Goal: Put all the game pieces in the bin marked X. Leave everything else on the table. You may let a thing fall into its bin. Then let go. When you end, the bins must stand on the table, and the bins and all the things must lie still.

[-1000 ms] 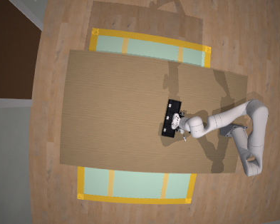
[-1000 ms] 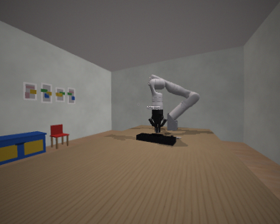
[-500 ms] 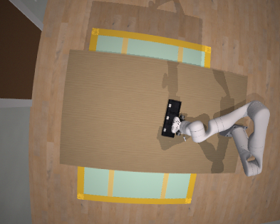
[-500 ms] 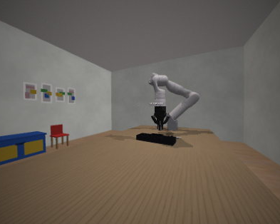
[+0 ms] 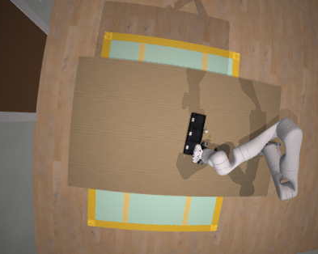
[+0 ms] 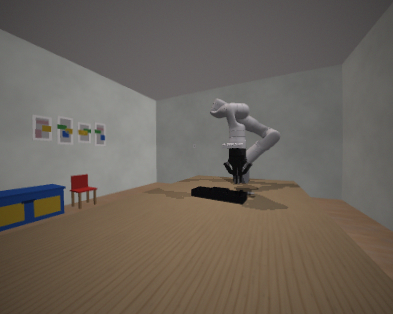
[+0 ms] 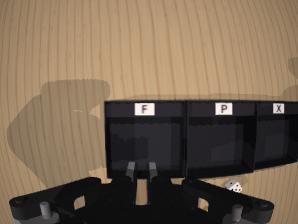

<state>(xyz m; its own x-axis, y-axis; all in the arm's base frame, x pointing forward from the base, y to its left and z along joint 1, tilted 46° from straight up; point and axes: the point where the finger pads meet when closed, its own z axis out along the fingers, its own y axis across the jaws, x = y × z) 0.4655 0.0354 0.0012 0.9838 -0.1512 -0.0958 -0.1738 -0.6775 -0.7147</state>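
Right now my hand is 70 mm past the white die, 110 mm to the left of it and 80 mm above it. From my hand the other things lie so: grey screw 110 mm behind, 50 mm to the left, 80 mm below; joined black bins 10 mm ahead, 90 mm to the right, 70 mm below; white domino 70 mm behind, 10 mm to the right, 80 mm below.
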